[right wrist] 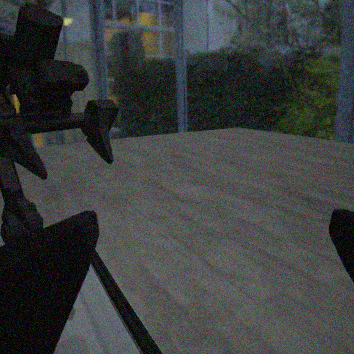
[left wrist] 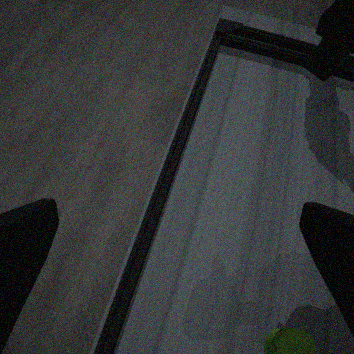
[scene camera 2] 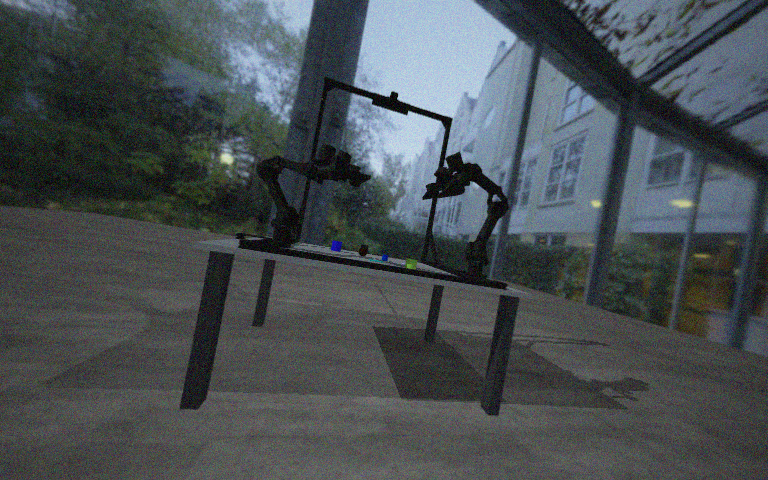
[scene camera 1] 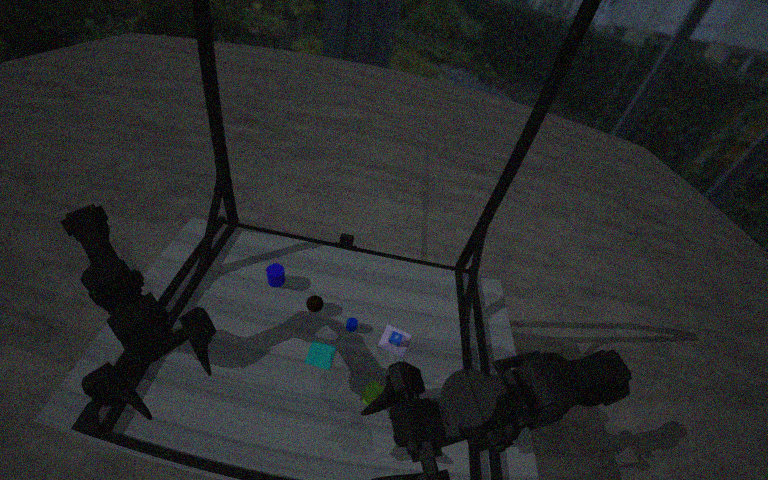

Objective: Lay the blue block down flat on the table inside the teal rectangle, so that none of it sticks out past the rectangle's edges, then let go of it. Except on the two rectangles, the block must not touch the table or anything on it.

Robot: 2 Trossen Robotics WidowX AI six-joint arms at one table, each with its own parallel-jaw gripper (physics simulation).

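Seen in the pictures: left gripper, fingertip midpoint: [right wrist: 80,168] [left wrist: 181,212] [scene camera 2: 429,198] [scene camera 1: 367,445]; right gripper, fingertip midpoint: [right wrist: 214,222] [scene camera 2: 366,173] [scene camera 1: 181,395]; left arm's base at its link origin: [scene camera 2: 473,276] [scene camera 1: 481,436]; right arm's base at its link origin: [left wrist: 322,61] [scene camera 2: 280,241].
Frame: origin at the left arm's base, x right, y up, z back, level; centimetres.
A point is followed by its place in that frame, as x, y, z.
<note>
The blue block [scene camera 1: 395,338] {30.5, 0.0, -16.1} sits on the pale pink rectangle [scene camera 1: 385,341] {30.7, -1.8, -18.7}; whether it stands or lies is hard to tell. The teal rectangle [scene camera 1: 321,355] {28.2, -1.8, -37.4} is left of it, nearer the front, with nothing on it. My left gripper [scene camera 1: 368,446] {0.0, 28.7, -33.8} [scene camera 2: 425,196] {0.0, 28.7, -33.8} [left wrist: 181,212] {0.0, 28.7, -33.8} [right wrist: 80,168] {0.0, 28.7, -33.8} is open and empty, high above the table at the right. My right gripper [scene camera 1: 180,395] {8.3, 32.5, -59.1} [scene camera 2: 367,179] {8.3, 32.5, -59.1} [right wrist: 214,222] {8.3, 32.5, -59.1} is open and empty, high above the left side. Neither wrist view shows the block or the teal rectangle.
A dark blue cylinder [scene camera 1: 275,275] {52.4, 3.5, -50.1} [scene camera 2: 336,246] {52.0, 0.7, -51.1}, a dark brown round object [scene camera 1: 314,303] {42.3, 2.7, -38.6} [scene camera 2: 363,249] {41.7, 2.0, -39.2} and a small blue object [scene camera 1: 351,324] {35.6, 1.2, -28.5} [scene camera 2: 385,257] {34.9, -0.1, -28.7} stand left of the block. A green object [scene camera 1: 372,392] {15.3, 2.5, -26.1} [scene camera 2: 411,263] {13.2, 0.7, -27.0} [left wrist: 290,342] {14.7, 2.5, -26.5} is near the left gripper's finger in scene camera 1. A black frame [scene camera 1: 212,113] {78.6, 42.3, -67.6} surrounds the table.
</note>
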